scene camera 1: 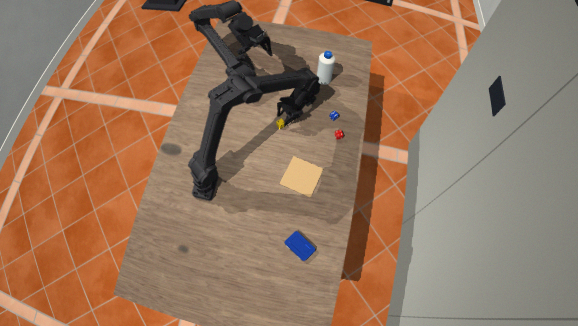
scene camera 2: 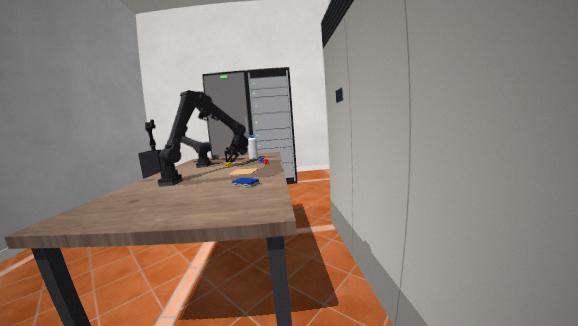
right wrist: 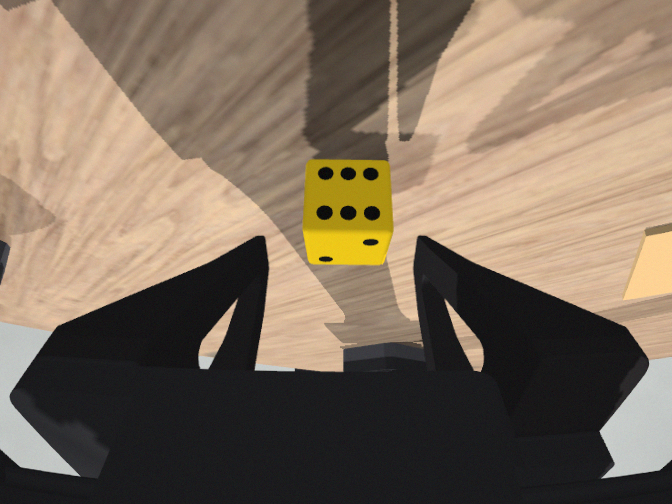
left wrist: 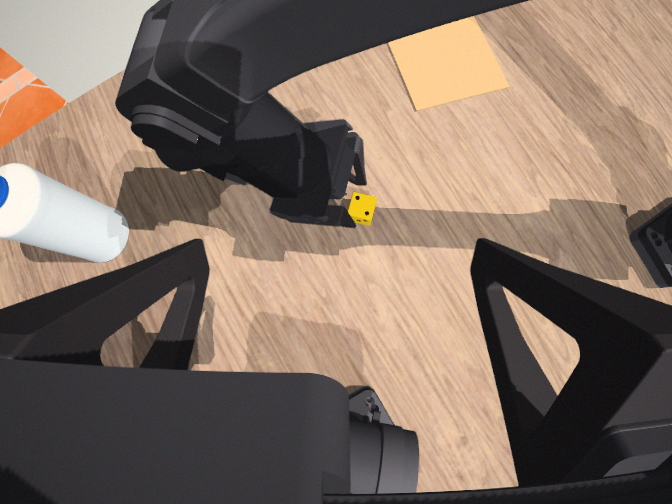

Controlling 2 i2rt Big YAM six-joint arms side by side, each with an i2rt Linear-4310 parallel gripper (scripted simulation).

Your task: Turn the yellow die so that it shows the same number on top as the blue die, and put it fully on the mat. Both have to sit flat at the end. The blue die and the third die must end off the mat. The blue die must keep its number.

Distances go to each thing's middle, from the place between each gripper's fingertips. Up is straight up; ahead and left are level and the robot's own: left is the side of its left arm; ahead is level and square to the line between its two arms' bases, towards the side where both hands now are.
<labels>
The yellow die (left wrist: 361, 209) is 10 mm behind my right hand, 10 mm to the right of it and 30 mm below it. Round my right hand: tan mat (scene camera 1: 301, 176) 140 mm ahead, 220 mm to the right, 40 mm below.
Now: left hand 10 cm short of the yellow die, 7 cm to the left of it and 33 cm above it. Round my left hand: tan mat 24 cm ahead, 29 cm to the right, 34 cm below.
</labels>
